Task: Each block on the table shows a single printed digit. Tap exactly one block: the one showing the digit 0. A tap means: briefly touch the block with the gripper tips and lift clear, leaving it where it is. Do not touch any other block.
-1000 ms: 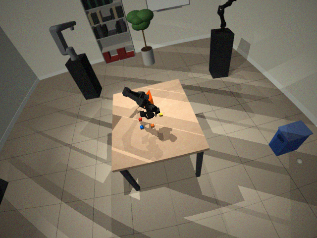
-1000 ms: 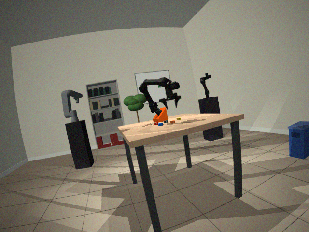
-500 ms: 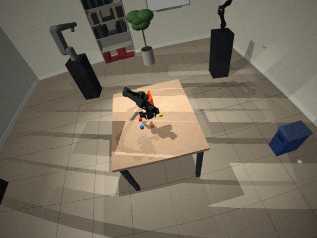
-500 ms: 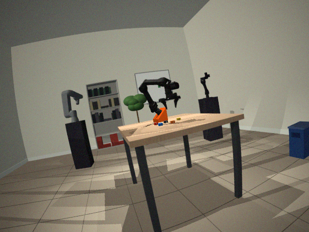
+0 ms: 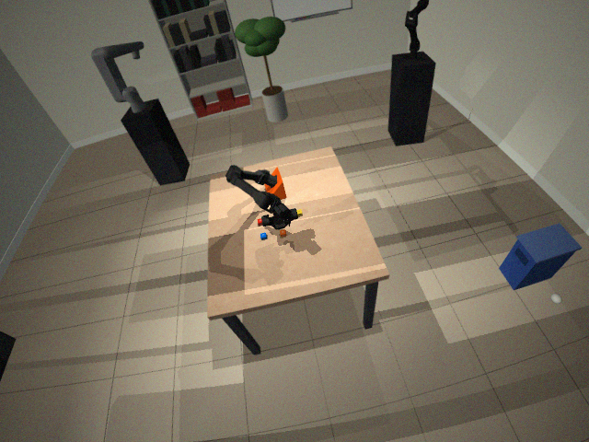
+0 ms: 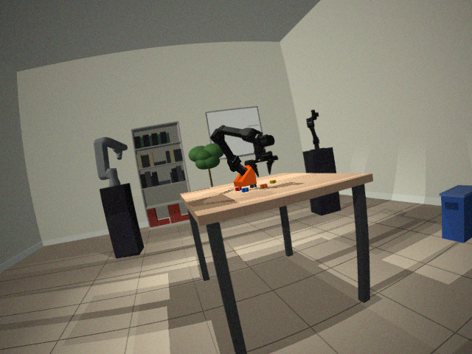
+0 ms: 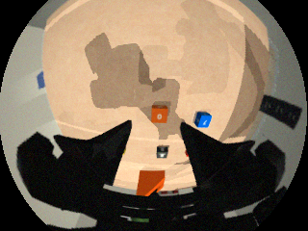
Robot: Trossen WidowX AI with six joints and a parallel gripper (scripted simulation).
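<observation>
My gripper tip is 60 mm above the orange block, 10 mm to the left of it and 10 mm past it. Also, from my gripper tip: dark grey block (140 mm behind, 60 mm below, 40 mm to the right); yellow block (150 mm behind, 90 mm to the left, 60 mm below); blue block (120 mm to the right, 60 mm below, 10 mm behind).
</observation>
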